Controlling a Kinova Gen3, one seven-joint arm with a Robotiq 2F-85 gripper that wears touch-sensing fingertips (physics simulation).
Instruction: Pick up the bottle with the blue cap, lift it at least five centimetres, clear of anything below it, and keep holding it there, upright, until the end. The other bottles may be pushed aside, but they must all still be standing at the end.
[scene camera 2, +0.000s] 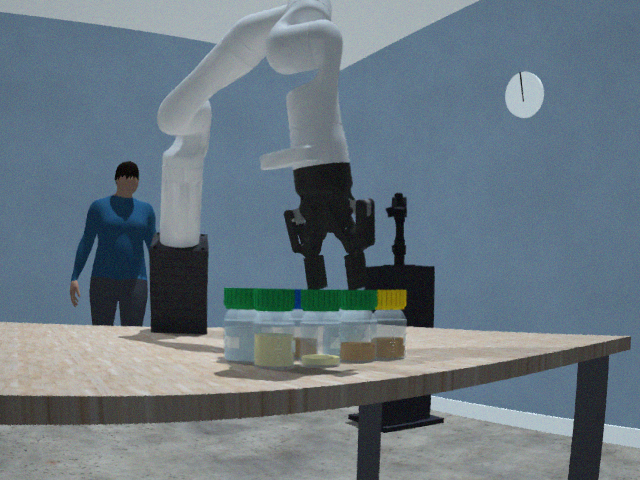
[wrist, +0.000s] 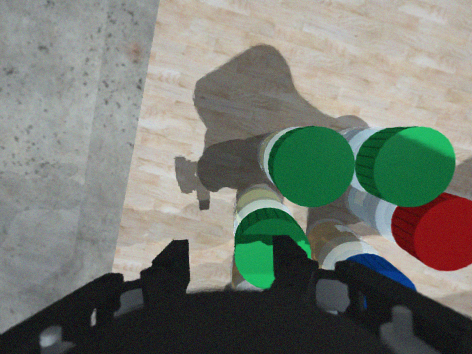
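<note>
The bottle with the blue cap (scene camera 2: 297, 299) (wrist: 384, 271) stands among the other bottles. In the scene view green-capped bottles in front hide most of it; in the wrist view the gripper's right linkage covers part of its cap. My gripper (scene camera 2: 336, 279) (wrist: 231, 257) is open and empty, pointing down with a slight tilt, its fingertips close to the height of the cap tops. In the wrist view the blue cap lies right of the right fingertip, outside the gap. A green-capped bottle (wrist: 255, 262) is partly under the right fingertip and reaches into the gap.
Other standing bottles crowd around: two with green caps (wrist: 311, 166) (wrist: 414, 167), one with a red cap (wrist: 450, 232), one with a yellow cap (scene camera 2: 391, 299). The wooden table (scene camera 2: 77, 361) (wrist: 200, 30) has its edge at the wrist view's left. A person (scene camera 2: 123, 237) stands behind.
</note>
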